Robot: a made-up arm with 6 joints. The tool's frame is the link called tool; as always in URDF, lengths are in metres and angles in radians. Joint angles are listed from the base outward.
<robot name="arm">
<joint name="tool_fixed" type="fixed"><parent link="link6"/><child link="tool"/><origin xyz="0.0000 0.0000 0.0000" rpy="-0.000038 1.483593 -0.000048"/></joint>
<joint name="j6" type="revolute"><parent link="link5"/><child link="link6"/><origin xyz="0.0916 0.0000 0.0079"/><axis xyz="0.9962 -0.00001 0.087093"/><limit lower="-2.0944" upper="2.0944"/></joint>
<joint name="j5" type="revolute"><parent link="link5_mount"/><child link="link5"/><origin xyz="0.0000 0.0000 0.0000"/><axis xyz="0.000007 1 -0.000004"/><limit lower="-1.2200" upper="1.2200"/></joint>
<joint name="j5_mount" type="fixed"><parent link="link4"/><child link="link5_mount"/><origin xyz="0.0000 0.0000 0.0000"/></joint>
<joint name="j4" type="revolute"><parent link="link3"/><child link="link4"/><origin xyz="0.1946 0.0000 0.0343"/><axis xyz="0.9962 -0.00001 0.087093"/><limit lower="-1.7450" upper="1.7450"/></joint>
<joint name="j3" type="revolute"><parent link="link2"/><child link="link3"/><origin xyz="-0.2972 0.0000 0.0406"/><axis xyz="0.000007 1 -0.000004"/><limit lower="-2.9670" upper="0.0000"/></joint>
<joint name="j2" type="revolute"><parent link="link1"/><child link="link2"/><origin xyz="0.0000 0.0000 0.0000"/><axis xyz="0.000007 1 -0.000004"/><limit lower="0.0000" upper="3.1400"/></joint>
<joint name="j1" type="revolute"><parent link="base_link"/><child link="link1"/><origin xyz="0.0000 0.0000 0.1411"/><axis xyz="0 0 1"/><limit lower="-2.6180" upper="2.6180"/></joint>
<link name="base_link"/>
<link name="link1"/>
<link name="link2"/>
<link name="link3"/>
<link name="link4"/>
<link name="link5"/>
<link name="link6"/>
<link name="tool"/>
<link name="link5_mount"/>
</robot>
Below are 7 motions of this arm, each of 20 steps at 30 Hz.
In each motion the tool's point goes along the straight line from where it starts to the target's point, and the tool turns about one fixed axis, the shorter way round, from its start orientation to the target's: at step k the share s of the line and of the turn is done. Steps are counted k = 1, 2, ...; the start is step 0. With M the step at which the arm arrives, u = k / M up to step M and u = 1 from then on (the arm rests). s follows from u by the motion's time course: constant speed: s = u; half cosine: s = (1 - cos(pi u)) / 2; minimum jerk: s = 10 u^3 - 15 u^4 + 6 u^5.
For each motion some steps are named. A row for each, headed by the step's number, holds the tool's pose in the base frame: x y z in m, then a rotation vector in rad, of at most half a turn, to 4 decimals.
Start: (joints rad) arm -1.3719 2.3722 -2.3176 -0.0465 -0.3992 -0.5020
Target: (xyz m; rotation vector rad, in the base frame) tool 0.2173 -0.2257 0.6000 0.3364 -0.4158 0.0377
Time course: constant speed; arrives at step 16
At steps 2, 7, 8, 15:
2: 0.1187 -0.4752 0.4081 0.5109 0.9911 -1.4655
7: 0.1539 -0.3861 0.4766 0.4819 0.4673 -0.9436
8: 0.1610 -0.3683 0.4903 0.4713 0.3655 -0.8370
15: 0.2103 -0.2435 0.5863 0.3580 -0.3213 -0.0736

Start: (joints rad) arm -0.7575 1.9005 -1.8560 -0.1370 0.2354 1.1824
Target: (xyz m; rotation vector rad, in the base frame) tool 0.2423 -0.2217 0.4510 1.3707 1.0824 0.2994
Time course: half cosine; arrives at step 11
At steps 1, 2, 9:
1: 0.3025 -0.2899 0.4179 1.3998 1.0743 0.1862
2: 0.2988 -0.2857 0.4199 1.3981 1.0749 0.1930
9: 0.2472 -0.2272 0.4483 1.3732 1.0818 0.2903

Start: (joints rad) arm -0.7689 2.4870 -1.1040 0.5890 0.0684 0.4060
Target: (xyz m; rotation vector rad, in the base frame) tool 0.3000 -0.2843 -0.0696 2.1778 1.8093 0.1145
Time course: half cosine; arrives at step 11
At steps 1, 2, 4, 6, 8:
1: 0.2551 -0.2419 0.0136 2.2537 1.8658 0.0917
2: 0.2579 -0.2445 0.0086 2.2491 1.8624 0.0931
4: 0.2676 -0.2537 -0.0095 2.2326 1.8501 0.0982
6: 0.2804 -0.2657 -0.0332 2.2110 1.8341 0.1047
8: 0.2921 -0.2768 -0.0549 2.1912 1.8193 0.1106

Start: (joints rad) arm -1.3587 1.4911 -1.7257 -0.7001 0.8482 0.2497
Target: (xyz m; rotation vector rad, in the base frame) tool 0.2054 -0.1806 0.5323 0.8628 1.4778 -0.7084
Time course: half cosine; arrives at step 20
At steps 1, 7, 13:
1: 0.0150 -0.2751 0.4886 1.4859 1.6961 -1.4665
7: 0.0662 -0.2497 0.5003 1.3168 1.6574 -1.2547
13: 0.1531 -0.2066 0.5203 1.0320 1.5566 -0.9086

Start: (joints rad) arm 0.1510 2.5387 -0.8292 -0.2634 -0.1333 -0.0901
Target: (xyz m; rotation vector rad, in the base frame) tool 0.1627 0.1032 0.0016 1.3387 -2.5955 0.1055
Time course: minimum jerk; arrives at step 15
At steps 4, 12, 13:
4: 0.2641 0.0525 -0.0111 -0.8534 2.9779 0.0227
12: 0.1694 0.0999 0.0008 1.3124 -2.6285 0.0977
13: 0.1649 0.1021 0.0013 1.3300 -2.6065 0.1029

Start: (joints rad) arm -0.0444 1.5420 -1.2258 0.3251 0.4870 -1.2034
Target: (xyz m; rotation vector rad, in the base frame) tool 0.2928 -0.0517 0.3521 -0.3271 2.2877 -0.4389
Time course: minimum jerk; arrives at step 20
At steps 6, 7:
6: 0.2970 -0.0080 0.3530 -0.9214 2.0835 -0.3581
7: 0.2966 -0.0117 0.3529 -0.8721 2.1053 -0.3658

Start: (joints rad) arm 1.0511 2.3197 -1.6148 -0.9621 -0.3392 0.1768
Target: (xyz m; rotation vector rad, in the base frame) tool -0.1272 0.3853 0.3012 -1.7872 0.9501 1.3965
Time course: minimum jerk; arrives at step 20
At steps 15, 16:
15: -0.0914 0.3901 0.2902 -1.7857 0.9720 1.2984
16: -0.1072 0.3880 0.2951 -1.7867 0.9626 1.3416

